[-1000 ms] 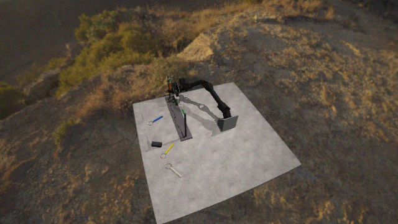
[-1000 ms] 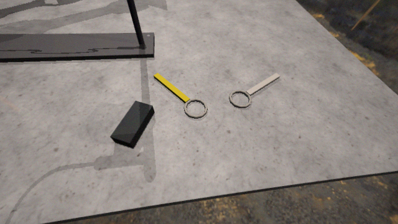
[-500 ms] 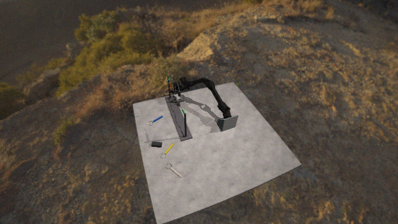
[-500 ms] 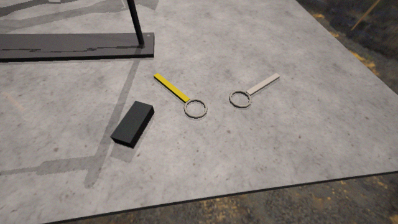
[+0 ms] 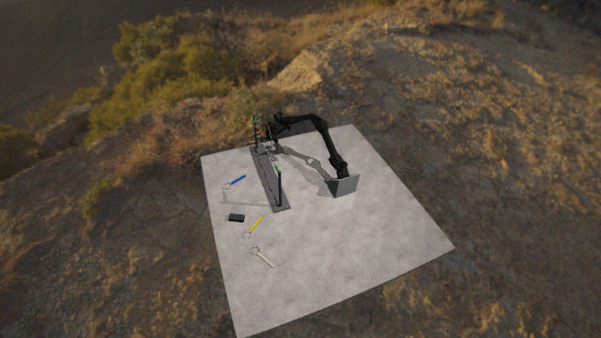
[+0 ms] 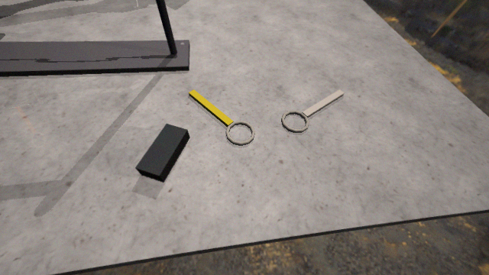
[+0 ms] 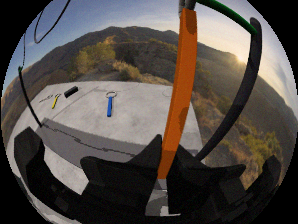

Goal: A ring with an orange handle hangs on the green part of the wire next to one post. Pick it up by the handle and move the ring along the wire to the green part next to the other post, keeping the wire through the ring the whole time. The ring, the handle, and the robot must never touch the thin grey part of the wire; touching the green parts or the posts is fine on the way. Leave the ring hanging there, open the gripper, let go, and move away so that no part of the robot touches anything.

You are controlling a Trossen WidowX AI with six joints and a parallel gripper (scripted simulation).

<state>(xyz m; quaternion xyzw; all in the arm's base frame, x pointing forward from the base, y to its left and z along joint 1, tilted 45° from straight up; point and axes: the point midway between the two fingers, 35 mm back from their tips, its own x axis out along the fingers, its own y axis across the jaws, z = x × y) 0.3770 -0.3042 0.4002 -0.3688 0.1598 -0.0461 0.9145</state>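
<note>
Right now the orange-handled ring is 90 mm above my gripper tip. Also, from my gripper tip: black block: 290 mm ahead, 500 mm to the left, 140 mm below; then blue-handled ring: 260 mm ahead, 210 mm to the left, 150 mm below; then yellow-handled ring: 220 mm ahead, 610 mm to the left, 150 mm below.
</note>
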